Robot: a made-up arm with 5 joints. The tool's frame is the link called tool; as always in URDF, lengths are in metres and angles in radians.
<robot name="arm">
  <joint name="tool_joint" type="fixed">
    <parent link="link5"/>
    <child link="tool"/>
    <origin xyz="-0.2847 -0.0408 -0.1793" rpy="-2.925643 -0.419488 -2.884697"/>
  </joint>
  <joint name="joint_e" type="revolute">
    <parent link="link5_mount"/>
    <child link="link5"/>
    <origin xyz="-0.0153 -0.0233 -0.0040" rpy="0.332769 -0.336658 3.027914"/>
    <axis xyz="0 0 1"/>
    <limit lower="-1.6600" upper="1.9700" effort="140" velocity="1.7"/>
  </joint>
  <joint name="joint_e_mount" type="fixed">
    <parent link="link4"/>
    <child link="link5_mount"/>
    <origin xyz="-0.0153 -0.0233 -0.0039"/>
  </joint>
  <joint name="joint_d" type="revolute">
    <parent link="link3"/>
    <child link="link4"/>
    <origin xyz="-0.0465 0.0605 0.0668" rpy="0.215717 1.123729 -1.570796"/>
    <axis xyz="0 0 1"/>
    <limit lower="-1.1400" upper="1.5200" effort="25" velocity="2.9"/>
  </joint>
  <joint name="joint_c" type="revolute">
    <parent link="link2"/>
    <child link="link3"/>
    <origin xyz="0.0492 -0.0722 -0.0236" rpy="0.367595 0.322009 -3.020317"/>
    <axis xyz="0 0 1"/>
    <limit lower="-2.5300" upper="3.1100" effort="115" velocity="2.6"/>
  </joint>
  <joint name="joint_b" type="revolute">
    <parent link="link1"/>
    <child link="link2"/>
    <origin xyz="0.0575 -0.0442 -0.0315" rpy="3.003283 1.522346 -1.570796"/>
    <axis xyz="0 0 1"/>
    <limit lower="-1.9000" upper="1.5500" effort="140" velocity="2.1"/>
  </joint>
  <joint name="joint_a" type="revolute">
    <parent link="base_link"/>
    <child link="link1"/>
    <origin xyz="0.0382 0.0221 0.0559" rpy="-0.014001 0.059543 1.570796"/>
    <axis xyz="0 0 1"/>
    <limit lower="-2.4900" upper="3.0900" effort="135" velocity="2.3"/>
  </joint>
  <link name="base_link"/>
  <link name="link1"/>
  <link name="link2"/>
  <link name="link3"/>
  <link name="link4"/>
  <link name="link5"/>
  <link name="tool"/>
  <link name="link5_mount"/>
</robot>
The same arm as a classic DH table. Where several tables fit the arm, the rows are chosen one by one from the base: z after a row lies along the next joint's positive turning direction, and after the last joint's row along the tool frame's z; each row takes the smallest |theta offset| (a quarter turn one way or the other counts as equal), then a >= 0, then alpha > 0; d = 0 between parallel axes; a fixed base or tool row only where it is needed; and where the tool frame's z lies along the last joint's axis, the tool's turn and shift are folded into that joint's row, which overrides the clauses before.
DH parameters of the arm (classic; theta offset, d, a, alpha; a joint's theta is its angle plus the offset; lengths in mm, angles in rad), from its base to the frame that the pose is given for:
base (fixed): 0.2311 -152.5 42.2 -0.0612
joint_a: 1.4786 174.8 50.8 -1.6188
joint_b: -0.7549 87.2 18.3 0.4838
joint_c: -0.9866 -94.6 -59.5 1.1348
joint_d: 0.7966 44.6 -16.2 0.4689
joint_e: 0 168.5 -164.4 2.6727
tool (fixed): 2.0187 522.2 0 0
Joint limits (rad, base to tool): -2.49..3.09 -1.9..1.55 -2.53..3.11 -1.14..1.52 -1.66..1.97

